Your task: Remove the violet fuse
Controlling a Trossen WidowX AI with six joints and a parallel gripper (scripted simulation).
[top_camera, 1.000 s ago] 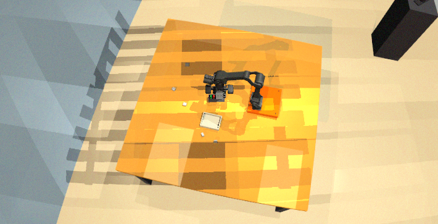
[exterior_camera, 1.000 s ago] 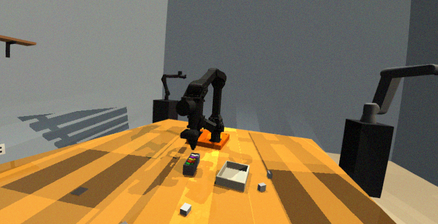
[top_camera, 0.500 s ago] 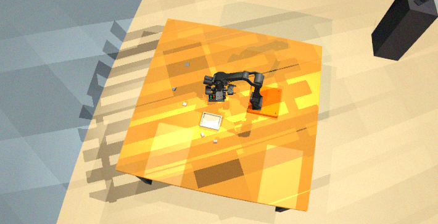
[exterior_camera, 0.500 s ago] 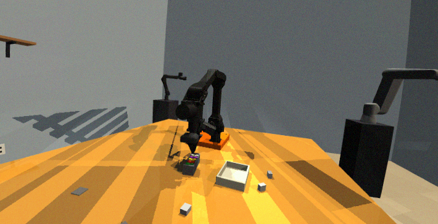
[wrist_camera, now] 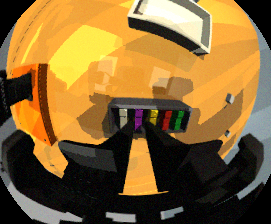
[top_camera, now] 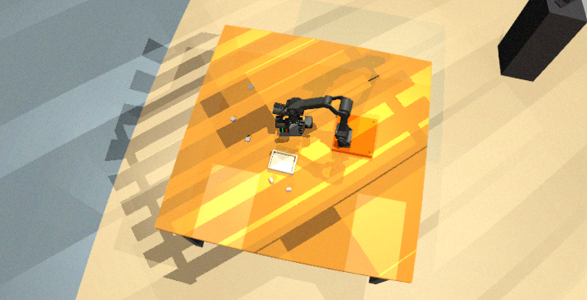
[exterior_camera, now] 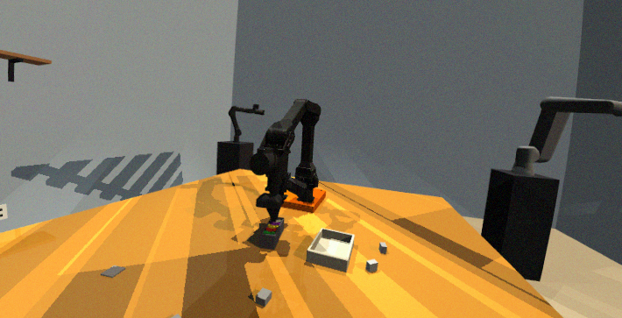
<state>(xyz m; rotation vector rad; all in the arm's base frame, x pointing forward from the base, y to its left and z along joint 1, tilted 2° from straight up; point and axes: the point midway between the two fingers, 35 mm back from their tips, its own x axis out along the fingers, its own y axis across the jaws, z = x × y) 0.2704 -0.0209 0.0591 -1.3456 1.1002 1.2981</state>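
My gripper tip is 2 cm above the violet fuse. From my gripper tip the other things lie so: tray: 3 cm ahead, 18 cm to the left, 4 cm below; flat grey piece: 29 cm ahead, 24 cm to the right, 4 cm below.
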